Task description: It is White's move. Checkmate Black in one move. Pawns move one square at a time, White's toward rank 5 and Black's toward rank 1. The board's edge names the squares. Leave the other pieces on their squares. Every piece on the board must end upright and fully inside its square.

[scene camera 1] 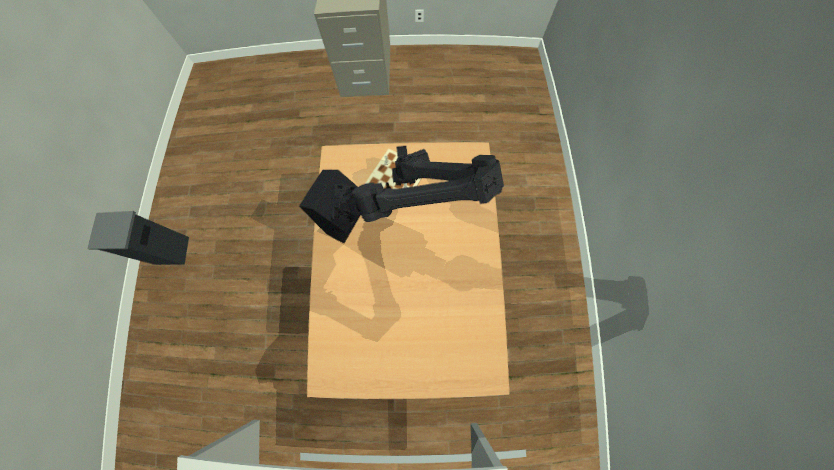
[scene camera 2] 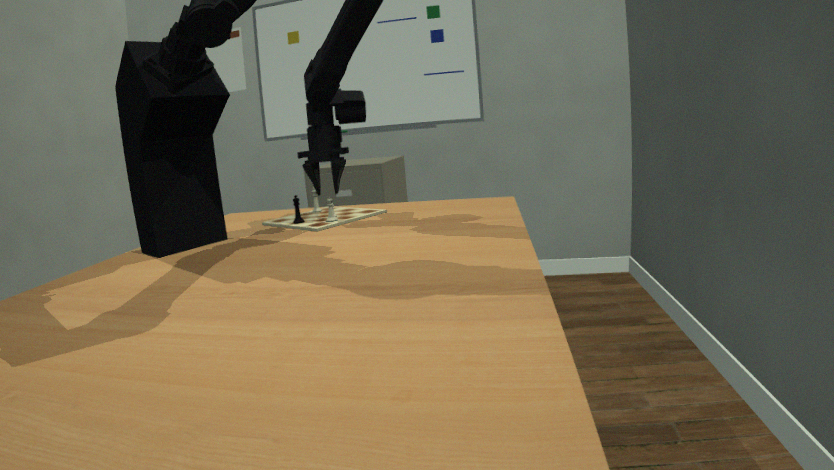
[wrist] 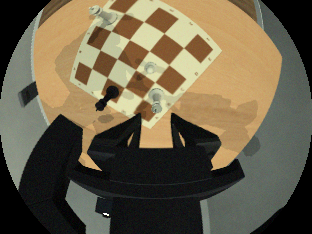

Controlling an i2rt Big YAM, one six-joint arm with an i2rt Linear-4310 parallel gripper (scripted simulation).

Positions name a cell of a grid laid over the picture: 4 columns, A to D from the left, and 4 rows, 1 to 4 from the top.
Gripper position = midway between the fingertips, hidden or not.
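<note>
My gripper (scene camera 2: B2), (wrist: C2). Chessboard (scene camera 2: B2), (wrist: B1).
</note>
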